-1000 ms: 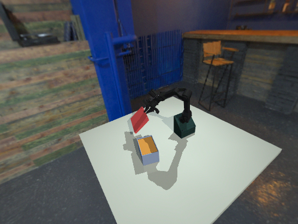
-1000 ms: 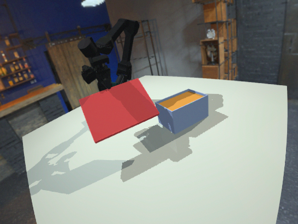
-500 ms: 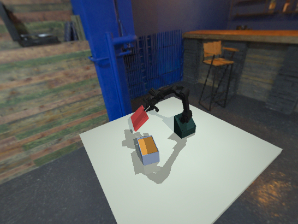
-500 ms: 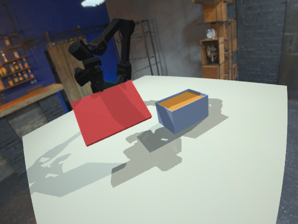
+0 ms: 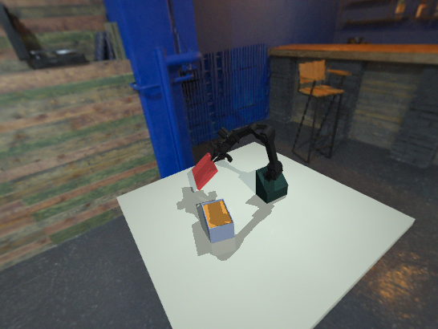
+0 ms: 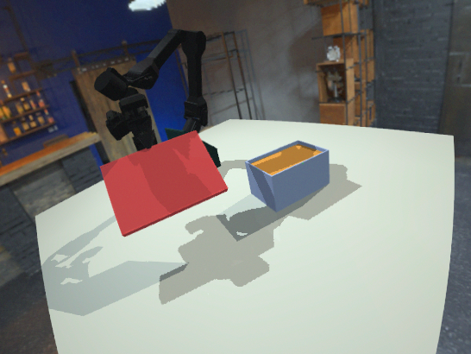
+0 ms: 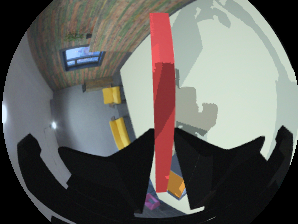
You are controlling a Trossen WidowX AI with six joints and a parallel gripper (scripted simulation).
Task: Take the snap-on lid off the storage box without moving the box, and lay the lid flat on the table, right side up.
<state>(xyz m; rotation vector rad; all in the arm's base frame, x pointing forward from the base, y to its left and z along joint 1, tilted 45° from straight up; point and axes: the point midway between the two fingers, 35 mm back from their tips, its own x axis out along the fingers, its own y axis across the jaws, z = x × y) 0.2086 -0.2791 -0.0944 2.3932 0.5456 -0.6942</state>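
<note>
The red lid is 60 mm ahead of my gripper tip, 20 mm to the right of it and 50 mm below it. Round my gripper tip: storage box: 180 mm ahead, 290 mm to the left, 180 mm below.
</note>
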